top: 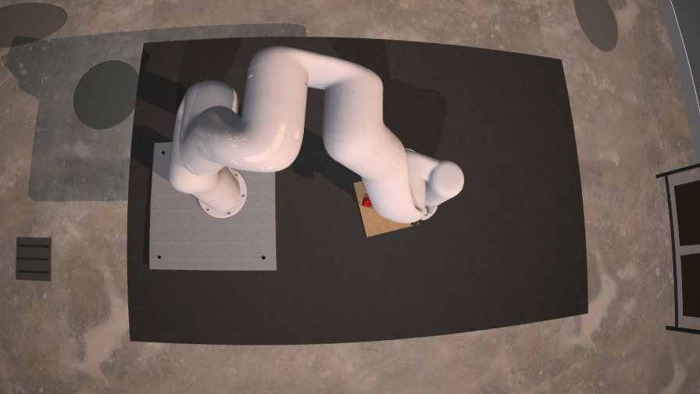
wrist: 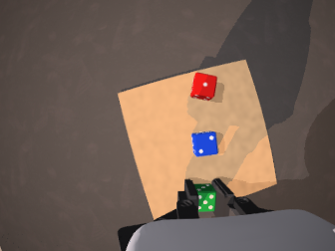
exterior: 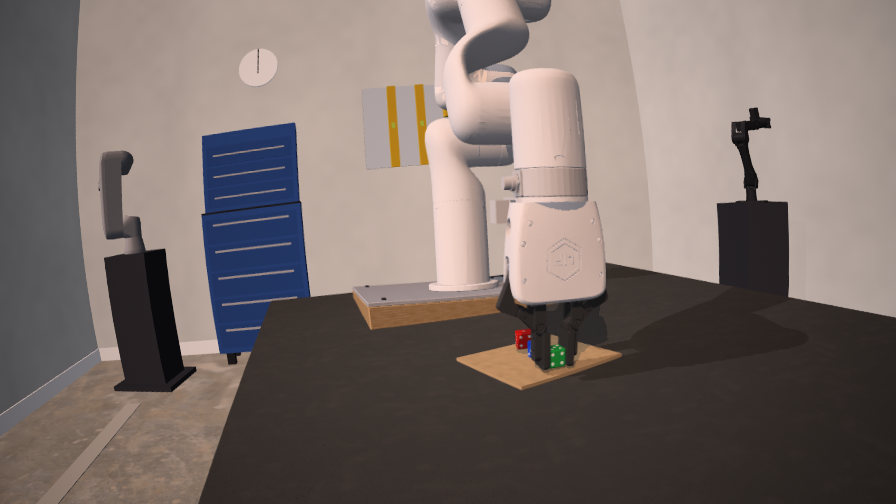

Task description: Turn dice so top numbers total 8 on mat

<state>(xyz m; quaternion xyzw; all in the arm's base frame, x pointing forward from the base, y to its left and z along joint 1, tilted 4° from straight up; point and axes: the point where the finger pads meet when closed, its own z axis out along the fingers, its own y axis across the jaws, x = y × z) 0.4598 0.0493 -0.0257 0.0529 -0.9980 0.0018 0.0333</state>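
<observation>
My gripper is now 1 cm above the green die. Also, from my hand: tan mat (5 cm behind, 1 cm to the right, 3 cm below); then red die (10 cm behind, 1 cm to the right, 2 cm below); then blue die (5 cm behind, 1 cm to the right, 2 cm below).
</observation>
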